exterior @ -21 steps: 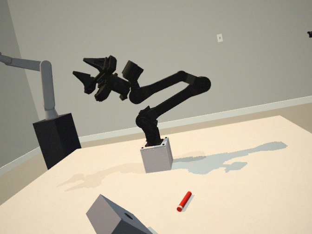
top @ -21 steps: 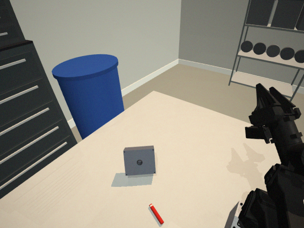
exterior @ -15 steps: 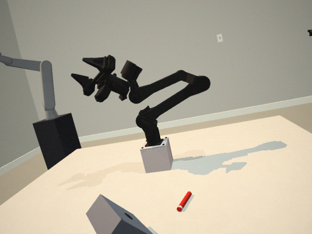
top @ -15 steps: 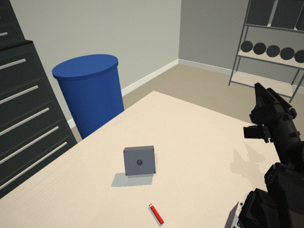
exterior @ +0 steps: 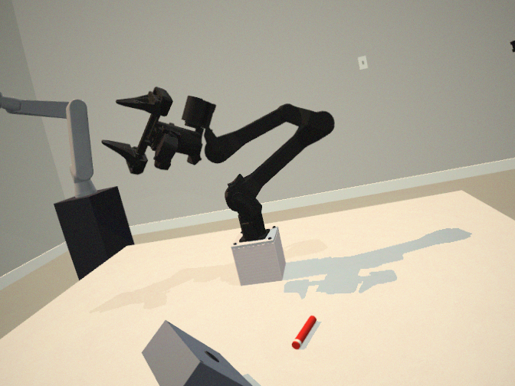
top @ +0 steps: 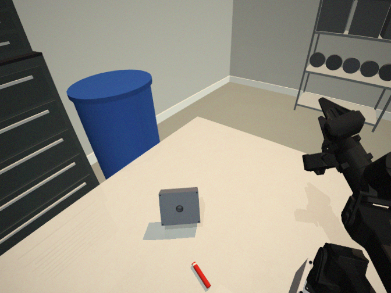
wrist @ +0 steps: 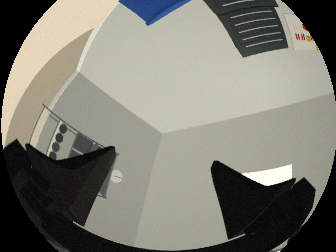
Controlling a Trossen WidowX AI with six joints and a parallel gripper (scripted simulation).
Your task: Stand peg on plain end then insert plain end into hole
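Now: the red peg 43 cm below my gripper tip, 32 cm to the left of it and 11 cm ahead of it. Also, from my gripper tip: grey sloped panel (36 cm below, 27 cm ahead, 22 cm to the left).
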